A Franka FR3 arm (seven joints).
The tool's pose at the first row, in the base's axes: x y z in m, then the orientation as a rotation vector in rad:
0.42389, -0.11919, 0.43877, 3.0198, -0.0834, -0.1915
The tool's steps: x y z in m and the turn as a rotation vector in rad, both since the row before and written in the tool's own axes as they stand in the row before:
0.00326, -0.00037, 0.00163, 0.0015, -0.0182, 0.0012
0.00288, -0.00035, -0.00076, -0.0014, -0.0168, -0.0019
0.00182, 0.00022, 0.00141, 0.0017, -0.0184, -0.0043
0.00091, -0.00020, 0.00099, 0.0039, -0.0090, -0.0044
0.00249, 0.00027, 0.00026, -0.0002, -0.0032, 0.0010
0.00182, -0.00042, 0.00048, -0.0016, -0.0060, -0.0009
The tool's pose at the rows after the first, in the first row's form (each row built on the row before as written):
0.42693, -0.11921, 0.43672, 3.0198, -0.0870, -0.2189
0.42990, -0.11897, 0.43702, 3.0171, -0.0854, -0.2444
0.43145, -0.11946, 0.43538, 3.0174, -0.0808, -0.2727
0.43217, -0.11942, 0.43423, 3.0208, -0.0756, -0.2869
0.43455, -0.11986, 0.43355, 3.0201, -0.0773, -0.2916
0.43626, -0.11960, 0.43269, 3.0179, -0.0762, -0.3007

